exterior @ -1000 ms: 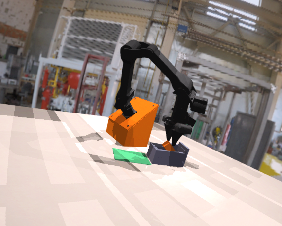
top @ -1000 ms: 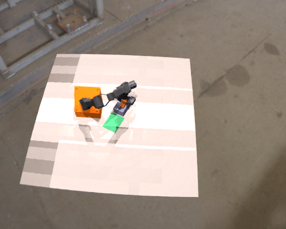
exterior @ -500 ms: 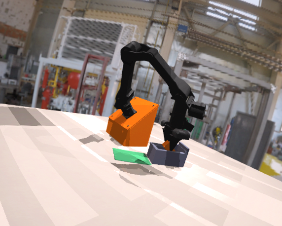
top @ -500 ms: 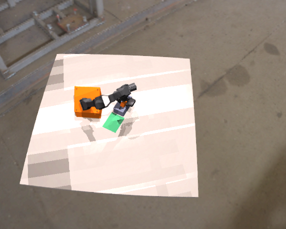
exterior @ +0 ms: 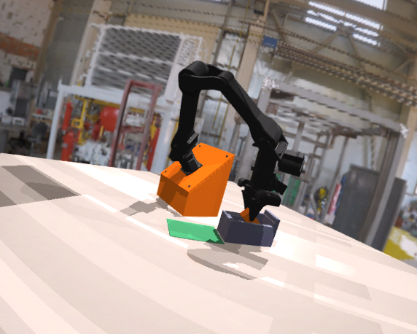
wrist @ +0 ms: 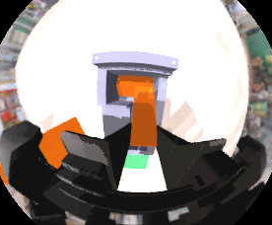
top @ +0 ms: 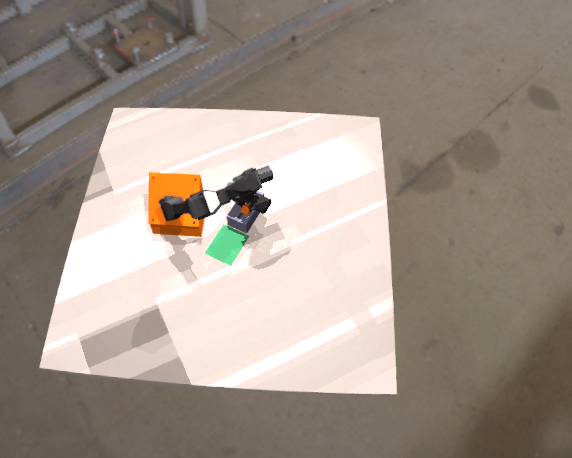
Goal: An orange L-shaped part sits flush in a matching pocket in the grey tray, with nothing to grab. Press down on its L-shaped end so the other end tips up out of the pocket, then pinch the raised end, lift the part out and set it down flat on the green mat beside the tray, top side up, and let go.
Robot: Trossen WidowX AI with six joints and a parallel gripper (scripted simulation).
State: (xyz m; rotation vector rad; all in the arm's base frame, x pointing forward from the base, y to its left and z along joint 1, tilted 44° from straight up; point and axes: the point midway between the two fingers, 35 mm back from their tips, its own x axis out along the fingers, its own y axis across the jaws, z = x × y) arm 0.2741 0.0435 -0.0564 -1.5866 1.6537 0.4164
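Now: the green mat 6 cm behind my gripper tip, 13 cm to the right of it and 8 cm below it. Also, from my gripper tip: orange L-shaped part: 4 cm to the left, 3 cm below.
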